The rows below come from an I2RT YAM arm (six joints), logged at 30 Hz.
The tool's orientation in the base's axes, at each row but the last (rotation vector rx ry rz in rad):
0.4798, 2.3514, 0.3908
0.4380, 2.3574, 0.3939
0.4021, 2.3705, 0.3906
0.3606, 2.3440, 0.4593
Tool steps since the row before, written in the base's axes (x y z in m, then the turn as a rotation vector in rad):
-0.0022, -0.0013, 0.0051, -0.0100, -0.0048, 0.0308
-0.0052, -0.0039, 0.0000, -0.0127, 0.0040, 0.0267
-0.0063, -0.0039, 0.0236, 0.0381, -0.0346, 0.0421
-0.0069, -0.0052, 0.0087, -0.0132, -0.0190, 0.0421
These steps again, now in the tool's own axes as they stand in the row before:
-0.0020, 0.0004, -0.0053, -0.0129, 0.0058, -0.0295
0.0020, -0.0045, -0.0042, -0.0050, 0.0116, -0.0271
-0.0108, 0.0043, -0.0218, -0.0652, -0.0085, -0.0101
-0.0023, -0.0019, -0.0119, -0.0229, -0.0010, -0.0422

